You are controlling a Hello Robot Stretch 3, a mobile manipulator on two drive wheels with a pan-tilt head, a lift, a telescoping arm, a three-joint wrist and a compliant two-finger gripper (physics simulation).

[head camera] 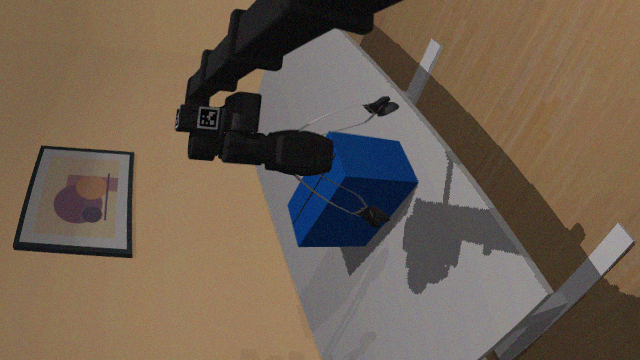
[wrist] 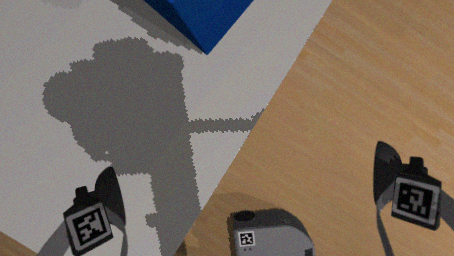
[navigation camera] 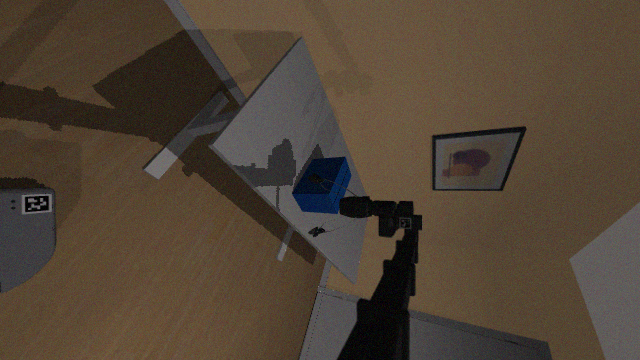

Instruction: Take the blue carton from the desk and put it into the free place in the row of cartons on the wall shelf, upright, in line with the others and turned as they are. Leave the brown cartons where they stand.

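Places are measured from the robot's base along level axes (x right, y ahead, z up), in metres.
Pixels of known places: gripper, fingertip midpoint: (head camera: 392, 162) (navigation camera: 308, 204).
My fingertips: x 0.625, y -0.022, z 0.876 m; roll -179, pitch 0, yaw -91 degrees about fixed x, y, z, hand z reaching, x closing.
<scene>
Behind a point stands the place of what it marks.
The blue carton (head camera: 385, 165) {x 0.762, y -0.021, z 0.793 m} (navigation camera: 320, 197) {x 0.749, y -0.007, z 0.855 m} (wrist: 215, 22) stands on the white desk (head camera: 320, 65) {x 1.259, y -0.341, z 0.720 m} (navigation camera: 295, 75) {x 0.775, y 0.543, z 0.721 m} (wrist: 30, 150). A dark seam runs along one of its faces. My gripper (head camera: 378, 161) {x 0.625, y -0.023, z 0.876 m} (navigation camera: 316, 205) {x 0.625, y -0.023, z 0.876 m} (wrist: 244, 176) {x 0.625, y -0.023, z 0.876 m} is open, its fingers wide apart and empty. It hangs above desk height; in the head view its fingers overlap and flank the carton. In the wrist view the carton's corner is at the top, beyond the fingertips and not between them. The gripper body hides part of the carton in the head view. The brown cartons and their row do not show.
A framed picture (head camera: 87, 197) {x 1.646, y 0.161, z 1.458 m} (navigation camera: 470, 160) {x 1.619, y 0.182, z 1.492 m} hangs on the wall behind the desk. My arm (head camera: 280, 40) {x 0.315, y -0.087, z 1.202 m} (navigation camera: 385, 305) {x 0.245, y -0.078, z 1.205 m} reaches over one end of the desk. My base (navigation camera: 25, 240) {x 0.106, y -0.114, z 0.160 m} (wrist: 272, 232) stands on the floor. A pale surface (navigation camera: 610, 270) {x 2.234, y -0.614, z 2.437 m} shows at the navigation view's right edge.
</scene>
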